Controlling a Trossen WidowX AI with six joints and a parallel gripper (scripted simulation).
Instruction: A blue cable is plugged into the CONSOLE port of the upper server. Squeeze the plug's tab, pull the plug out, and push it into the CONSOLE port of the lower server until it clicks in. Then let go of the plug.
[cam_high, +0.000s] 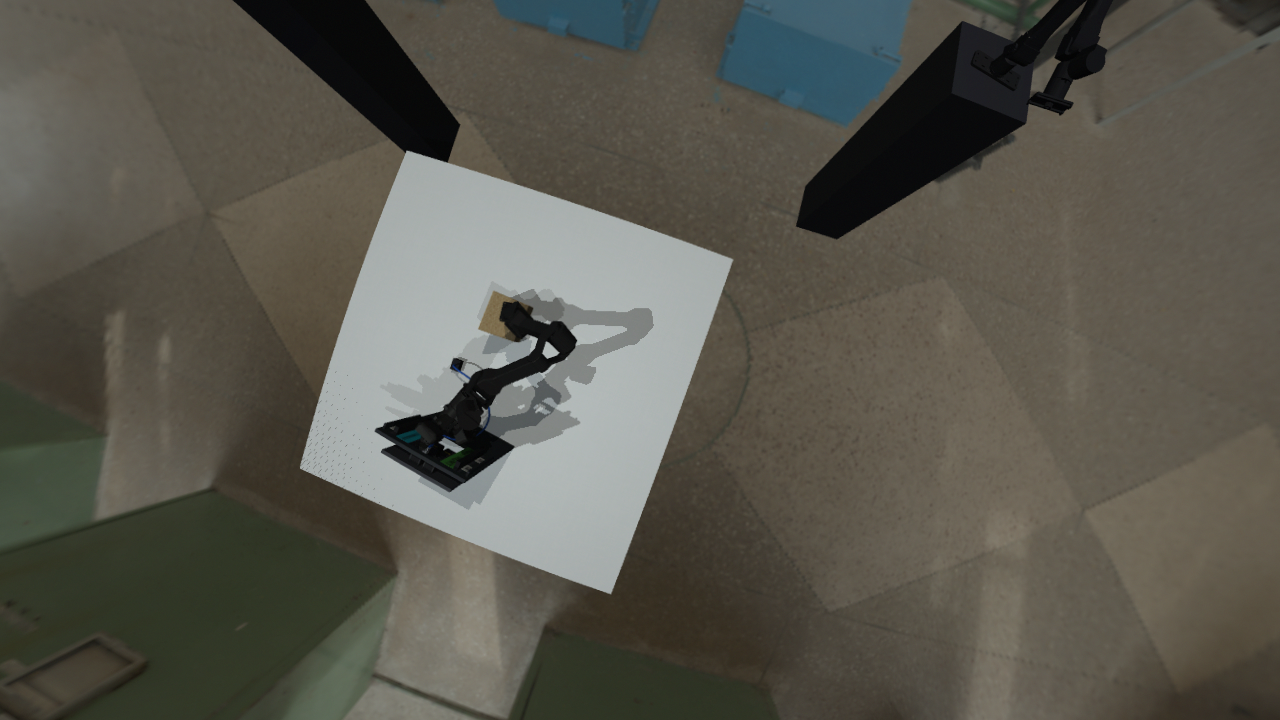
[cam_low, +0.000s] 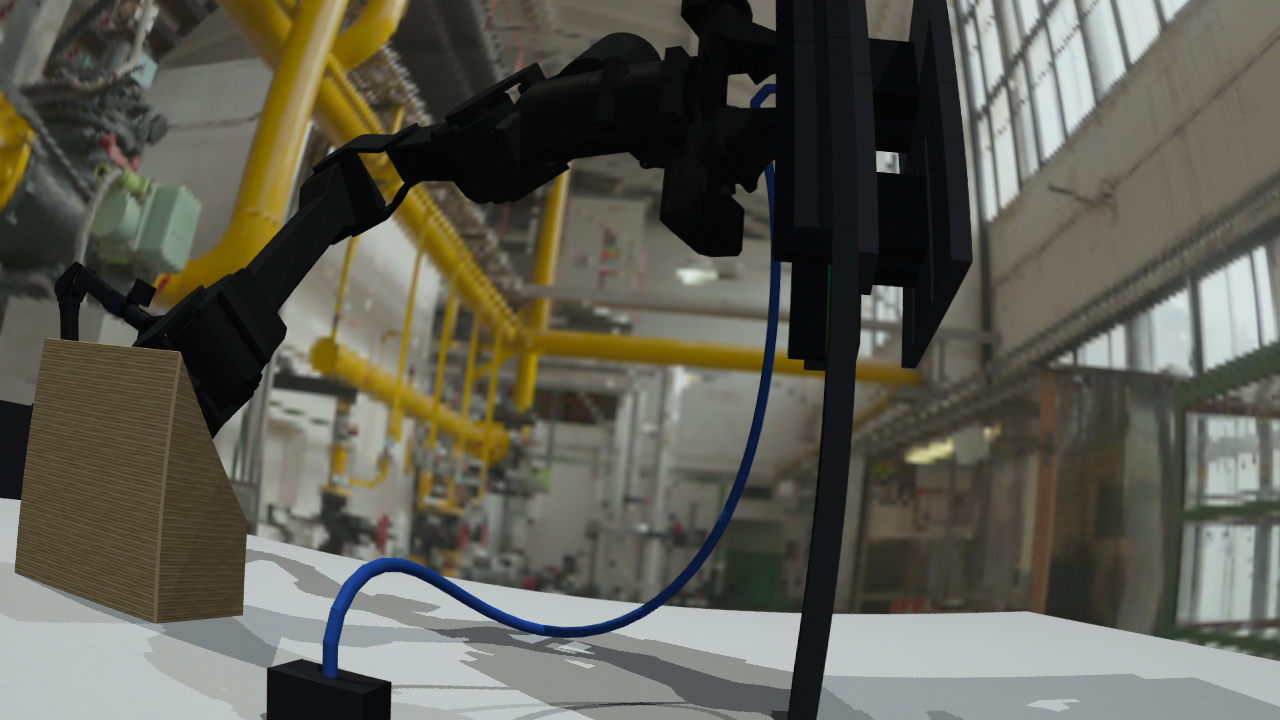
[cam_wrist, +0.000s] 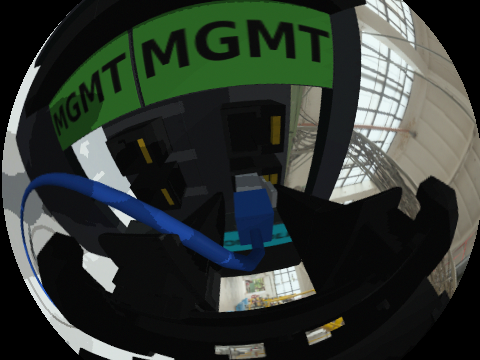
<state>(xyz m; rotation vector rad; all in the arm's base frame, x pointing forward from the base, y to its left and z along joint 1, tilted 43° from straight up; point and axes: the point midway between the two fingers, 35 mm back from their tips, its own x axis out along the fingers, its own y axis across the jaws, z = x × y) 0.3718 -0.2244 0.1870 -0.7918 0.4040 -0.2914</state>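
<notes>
Now: gripper tip 1 cm below the blue plug. Round my gripper tip: black anchor block: 20 cm behind, 12 cm to the right, 33 cm below.
</notes>
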